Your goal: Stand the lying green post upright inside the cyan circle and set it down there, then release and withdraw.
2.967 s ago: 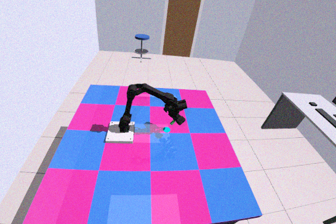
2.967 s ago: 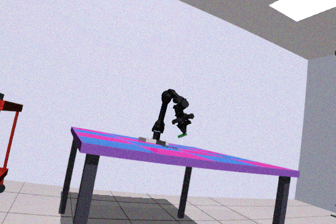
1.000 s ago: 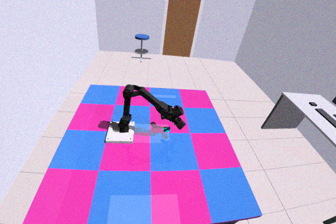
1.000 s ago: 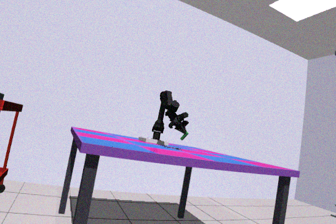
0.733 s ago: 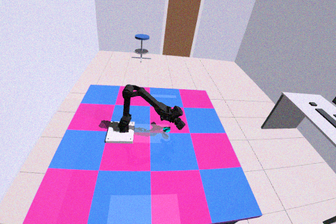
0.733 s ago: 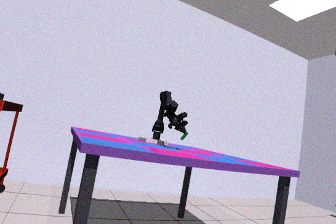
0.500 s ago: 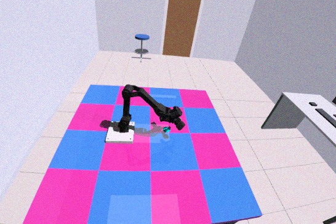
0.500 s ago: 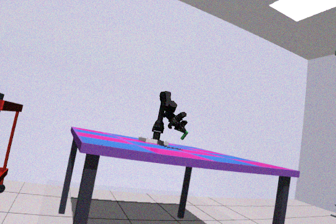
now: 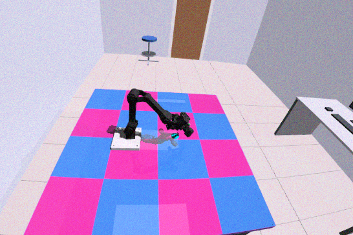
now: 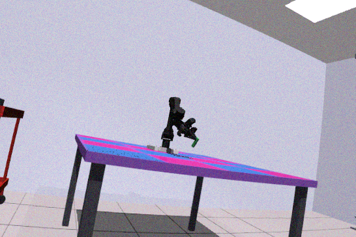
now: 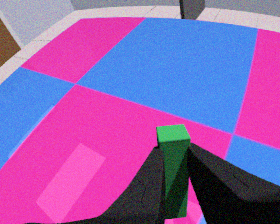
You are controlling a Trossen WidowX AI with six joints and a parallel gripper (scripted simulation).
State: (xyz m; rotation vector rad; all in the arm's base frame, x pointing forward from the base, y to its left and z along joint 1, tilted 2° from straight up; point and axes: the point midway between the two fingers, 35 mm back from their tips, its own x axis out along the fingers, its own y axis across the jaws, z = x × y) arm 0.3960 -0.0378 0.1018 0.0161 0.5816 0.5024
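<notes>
Now: the cyan circle 130 mm below my gripper tip, 80 mm behind it and 10 mm to the left of it. Also, from my gripper tip: green post (20 mm below, 10 mm behind).
</notes>
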